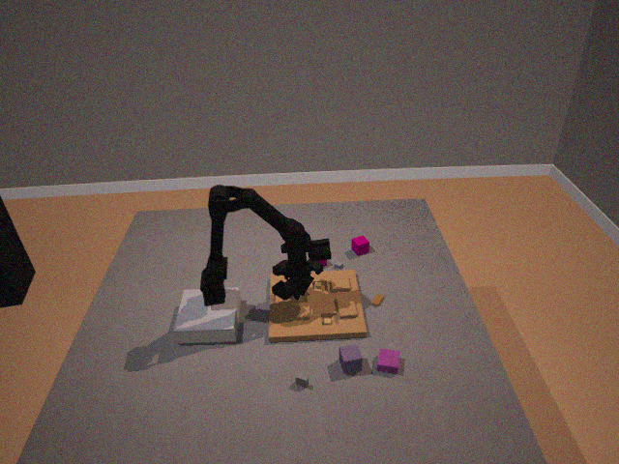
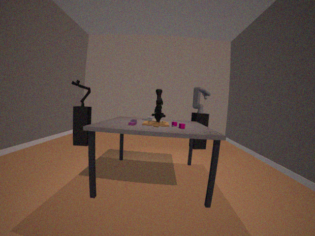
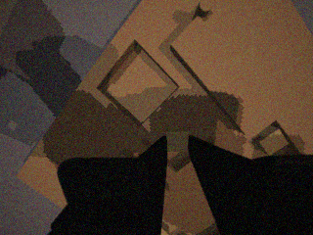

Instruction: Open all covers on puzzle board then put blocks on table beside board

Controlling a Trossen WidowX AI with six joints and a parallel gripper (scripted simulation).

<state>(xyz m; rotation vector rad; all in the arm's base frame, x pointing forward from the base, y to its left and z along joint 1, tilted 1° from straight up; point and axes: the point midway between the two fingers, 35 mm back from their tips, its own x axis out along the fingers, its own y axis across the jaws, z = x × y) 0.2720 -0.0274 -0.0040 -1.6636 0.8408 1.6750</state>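
Now: gripper tip 50 mm short of the tan puzzle board and 10 mm to the left of it. Round my gripper tip: small tan piece: 250 mm ahead, 60 mm to the right, 20 mm below; small grey piece: 60 mm behind, 320 mm to the right; purple block: 90 mm ahead, 290 mm to the right, 10 mm above.
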